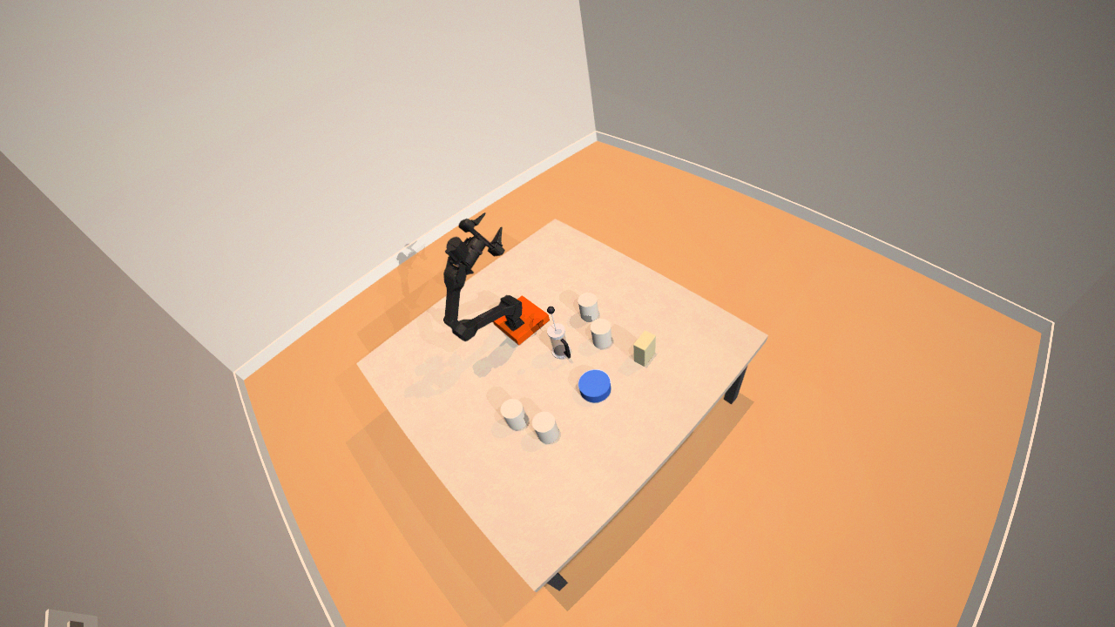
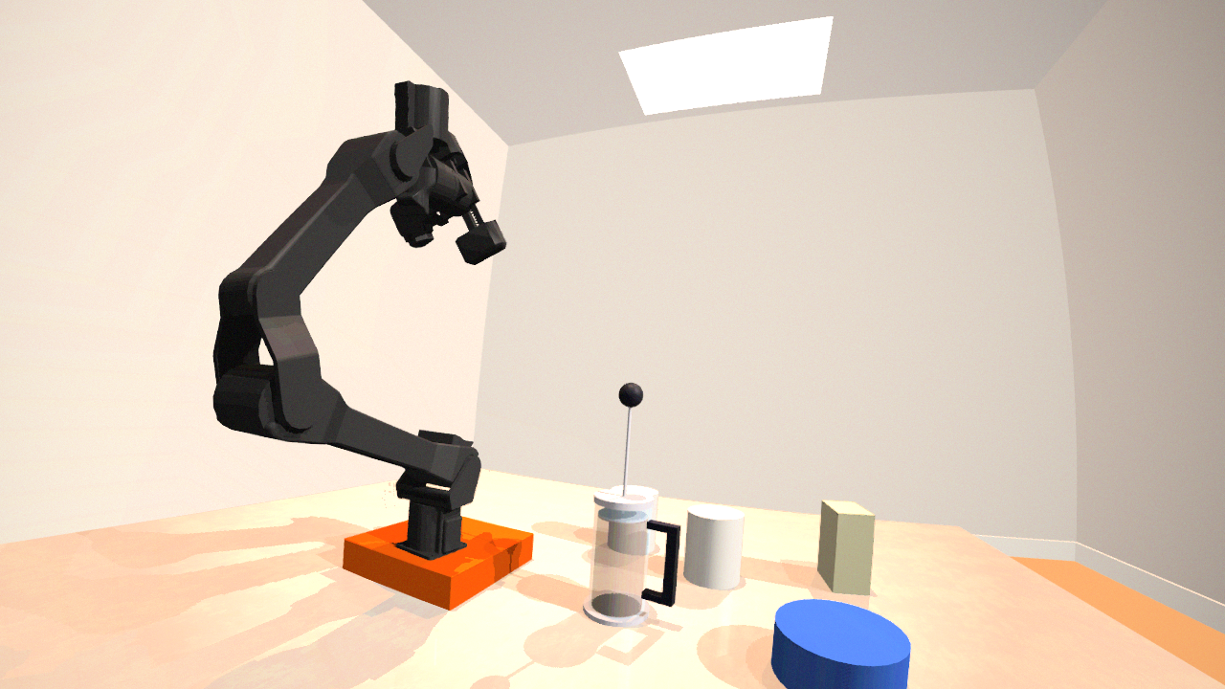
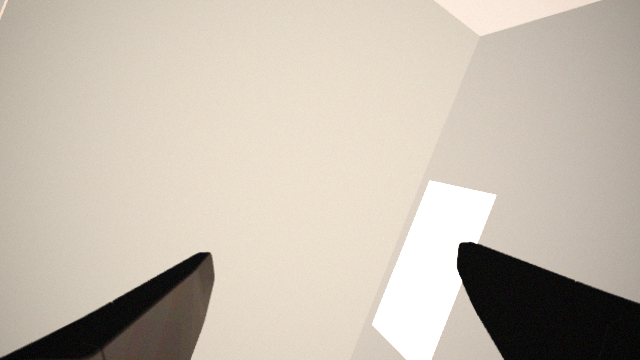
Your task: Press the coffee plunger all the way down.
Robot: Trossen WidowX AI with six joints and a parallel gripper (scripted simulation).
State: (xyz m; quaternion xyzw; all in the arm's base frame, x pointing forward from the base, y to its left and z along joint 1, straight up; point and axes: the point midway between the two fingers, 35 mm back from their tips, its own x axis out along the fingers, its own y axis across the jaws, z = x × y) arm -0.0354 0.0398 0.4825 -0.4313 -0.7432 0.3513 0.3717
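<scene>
Right now the coffee press is 410 mm below my gripper tip, 290 mm ahead of it and 10 mm to the right of it. The rest, counted from my gripper tip: blue disc: 510 mm below, 510 mm ahead, 20 mm to the right.
</scene>
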